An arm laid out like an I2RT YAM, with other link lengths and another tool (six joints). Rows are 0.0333 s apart.
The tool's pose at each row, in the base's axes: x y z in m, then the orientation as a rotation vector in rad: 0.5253, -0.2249, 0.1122, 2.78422, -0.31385, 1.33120; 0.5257, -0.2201, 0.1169, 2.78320, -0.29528, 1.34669; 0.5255, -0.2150, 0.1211, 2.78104, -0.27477, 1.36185; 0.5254, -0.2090, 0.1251, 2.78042, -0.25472, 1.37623; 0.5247, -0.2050, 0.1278, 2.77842, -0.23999, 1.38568; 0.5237, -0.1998, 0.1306, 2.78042, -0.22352, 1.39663; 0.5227, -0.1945, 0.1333, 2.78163, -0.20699, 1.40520; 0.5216, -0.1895, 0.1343, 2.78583, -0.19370, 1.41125; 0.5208, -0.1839, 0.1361, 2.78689, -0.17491, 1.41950; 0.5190, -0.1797, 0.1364, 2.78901, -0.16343, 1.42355; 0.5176, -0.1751, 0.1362, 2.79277, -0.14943, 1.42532; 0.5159, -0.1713, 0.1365, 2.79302, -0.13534, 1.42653; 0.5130, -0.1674, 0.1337, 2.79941, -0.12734, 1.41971; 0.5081, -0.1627, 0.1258, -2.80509, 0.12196, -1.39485; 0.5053, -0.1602, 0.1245, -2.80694, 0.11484, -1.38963
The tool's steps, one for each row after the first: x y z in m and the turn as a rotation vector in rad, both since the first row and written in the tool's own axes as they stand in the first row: 0.0031, -0.0050, -0.0032, 0.00962, 0.00907, -0.00879; 0.0054, -0.0102, -0.0067, 0.01871, 0.01840, -0.01911; 0.0074, -0.0162, -0.0100, 0.02875, 0.02668, -0.02869; 0.0084, -0.0202, -0.0127, 0.03449, 0.03273, -0.03640; 0.0091, -0.0252, -0.0159, 0.04455, 0.03809, -0.04349; 0.0097, -0.0303, -0.0190, 0.05298, 0.04247, -0.05130; 0.0090, -0.0350, -0.0211, 0.06200, 0.04433, -0.05664; 0.0090, -0.0405, -0.0235, 0.07082, 0.04860, -0.06579; 0.0074, -0.0442, -0.0256, 0.07696, 0.05012, -0.07106; 0.0057, -0.0484, -0.0271, 0.08397, 0.04989, -0.07774; 0.0042, -0.0518, -0.0291, 0.08803, 0.05068, -0.08575; -0.0003, -0.0549, -0.0300, 0.09183, 0.04487, -0.08979; -0.0102, -0.0582, -0.0294, 0.09792, 0.02855, -0.09088; -0.0134, -0.0600, -0.0310, 0.10043, 0.02506, -0.09478
